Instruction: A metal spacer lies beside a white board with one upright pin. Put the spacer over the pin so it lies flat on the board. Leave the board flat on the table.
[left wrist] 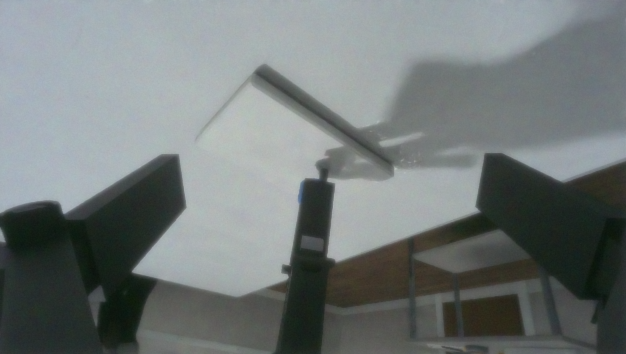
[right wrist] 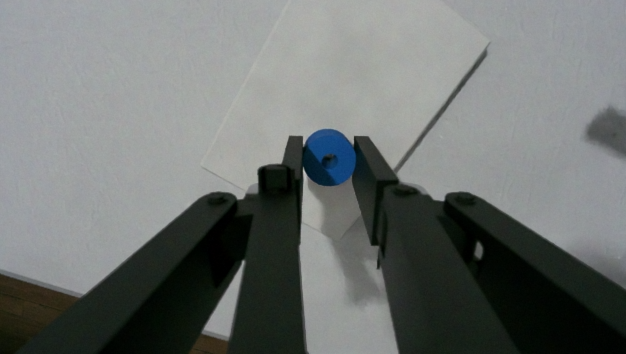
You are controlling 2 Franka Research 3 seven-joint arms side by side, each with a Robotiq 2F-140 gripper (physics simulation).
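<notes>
The blue spacer (right wrist: 320, 143) (left wrist: 301, 192) is held between the fingertips of my right gripper (right wrist: 328, 159) (left wrist: 316, 191), with its hole facing the right wrist camera. Something dark shows in the hole in the right wrist view. The white board (right wrist: 350, 75) (left wrist: 250, 112) lies flat on the table, beyond the spacer in the right wrist view. In the left wrist view the dark upright pin (left wrist: 324, 173) rises from the board right at the right gripper's fingertips. The spacer's exact height over the pin is hard to tell. My left gripper is open and empty, its fingers wide apart.
The white table (left wrist: 125, 75) (right wrist: 125, 90) surrounds the board. Its edge shows at the lower left of the right wrist view, with brown floor (right wrist: 30, 305) beyond. Gripper shadows fall over the table and board. A metal-framed stand (left wrist: 411, 290) is beyond the table.
</notes>
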